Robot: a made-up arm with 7 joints.
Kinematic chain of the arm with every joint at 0, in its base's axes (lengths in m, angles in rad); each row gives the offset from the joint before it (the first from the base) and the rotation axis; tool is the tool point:
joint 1: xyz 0 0 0 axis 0 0.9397 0.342
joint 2: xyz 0 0 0 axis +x
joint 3: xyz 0 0 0 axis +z
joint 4: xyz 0.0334 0 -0.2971 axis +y
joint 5: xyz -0.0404 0 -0.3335 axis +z
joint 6: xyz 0 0 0 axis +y
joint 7: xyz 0 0 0 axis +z
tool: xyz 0 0 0
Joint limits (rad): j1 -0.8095..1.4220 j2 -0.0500..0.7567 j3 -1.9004..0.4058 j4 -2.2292..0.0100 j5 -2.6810..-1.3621 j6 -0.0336..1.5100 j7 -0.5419..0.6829
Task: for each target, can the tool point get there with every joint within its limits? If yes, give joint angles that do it. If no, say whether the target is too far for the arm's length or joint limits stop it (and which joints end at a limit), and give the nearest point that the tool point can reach.
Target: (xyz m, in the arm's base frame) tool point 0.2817 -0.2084 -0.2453
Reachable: yes | joints -0.4200 0.4601 -1.0110 -1.8995 -2.5020 0.8643 0.4622
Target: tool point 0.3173 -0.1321 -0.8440
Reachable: no: too far | nearest point 0.2211 -0.0920 -0.5880 | short by 0.276 m
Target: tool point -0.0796 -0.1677 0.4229
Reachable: no: joint limits stop it (at a limit: joint 1, joint 2, joint 4) | nearest point 0.2315 -0.2403 0.0889 | short by 0.462 m
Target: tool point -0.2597 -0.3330 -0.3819
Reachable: yes | joints 0.7841 0.0555 -1.6046 -1.1511 -2.1131 0.4811 0.3935
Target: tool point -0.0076 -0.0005 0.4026
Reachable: no: joint limits stop it (at a limit: joint 1, joint 2, joint 3, joint 4) | nearest point 0.2506 0.0982 0.2163 | short by 0.333 m
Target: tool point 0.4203 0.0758 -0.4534
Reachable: yes | joints -0.5809 0.4852 -1.0130 -0.6232 -1.9653 0.4122 0.3898
